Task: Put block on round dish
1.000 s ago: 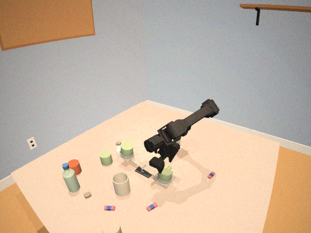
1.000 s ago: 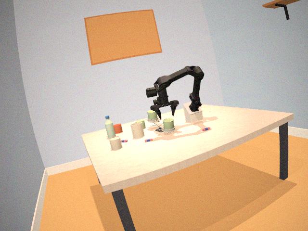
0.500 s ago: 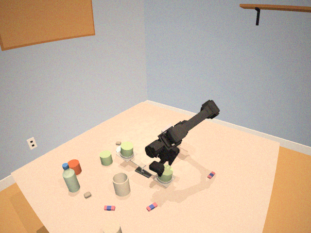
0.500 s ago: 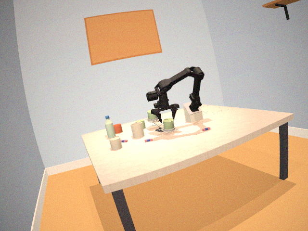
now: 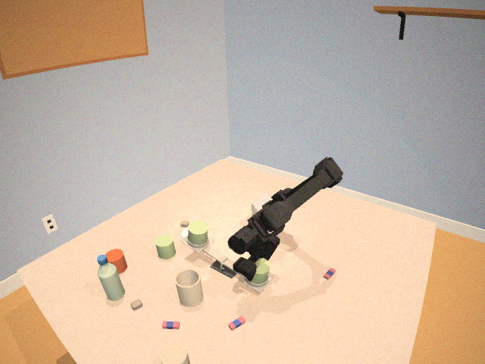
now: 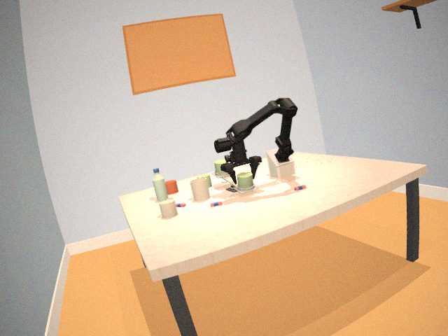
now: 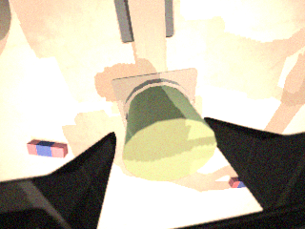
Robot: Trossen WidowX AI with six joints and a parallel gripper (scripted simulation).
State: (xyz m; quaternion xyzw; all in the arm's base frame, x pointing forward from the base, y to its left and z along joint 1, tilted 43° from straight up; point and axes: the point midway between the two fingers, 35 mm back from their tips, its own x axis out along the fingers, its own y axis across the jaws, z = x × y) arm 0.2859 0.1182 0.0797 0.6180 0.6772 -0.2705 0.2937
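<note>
My gripper tip is now 20 mm above the grey block. The rest, counted from my gripper tip: white round dish 60 mm behind, 370 mm to the right, 50 mm below; red cylinder 260 mm ahead, 430 mm to the right, 20 mm below; beige cup 180 mm ahead, 130 mm to the right, 20 mm below.
</note>
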